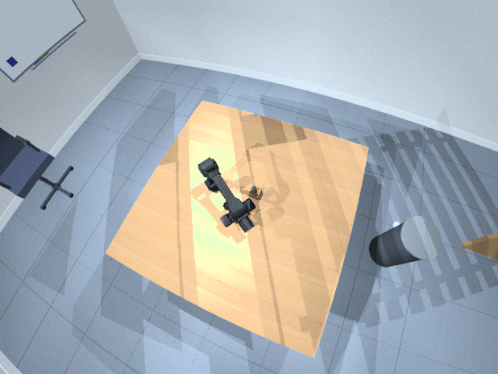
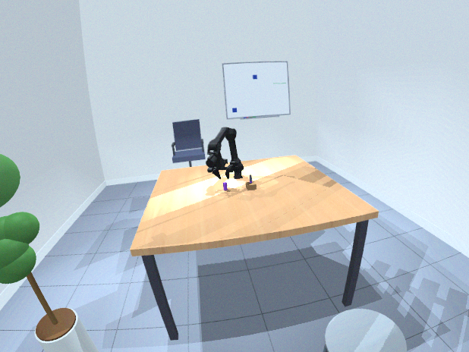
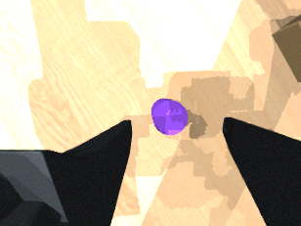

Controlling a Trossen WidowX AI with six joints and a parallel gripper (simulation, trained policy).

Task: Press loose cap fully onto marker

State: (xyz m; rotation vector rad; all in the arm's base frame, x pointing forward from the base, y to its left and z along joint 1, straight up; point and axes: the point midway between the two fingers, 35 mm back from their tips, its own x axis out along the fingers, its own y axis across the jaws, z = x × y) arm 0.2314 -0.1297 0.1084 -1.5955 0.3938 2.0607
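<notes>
Now: the purple cap 5 cm below my gripper tip. From my gripper tip the other things lie so: holder block (17 cm to the left, 6 cm below, 3 cm ahead).
</notes>
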